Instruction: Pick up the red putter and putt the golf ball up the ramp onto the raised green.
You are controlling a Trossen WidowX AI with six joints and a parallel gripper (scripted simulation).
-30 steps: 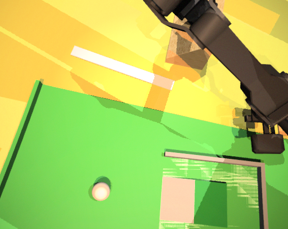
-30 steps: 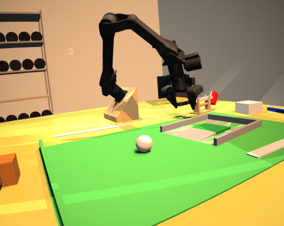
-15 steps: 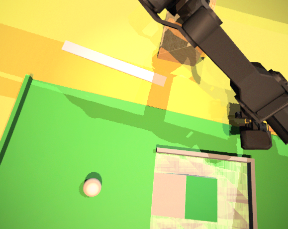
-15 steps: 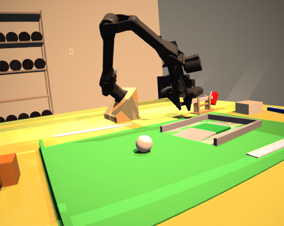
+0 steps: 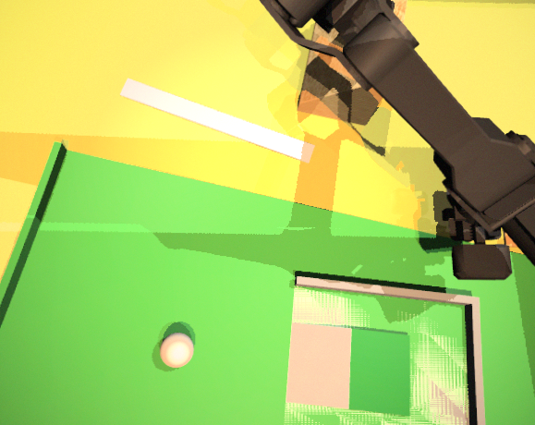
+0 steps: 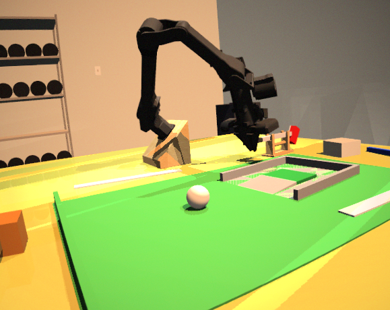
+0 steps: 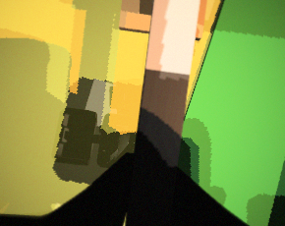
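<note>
Now: the red putter 11 cm to the left of my gripper tip, 3 cm behind it and 3 cm above it. Round my gripper tip: wooden rack: 13 cm to the left, 3 cm behind; white golf ball: 34 cm to the right, 26 cm ahead, 1 cm below.
</note>
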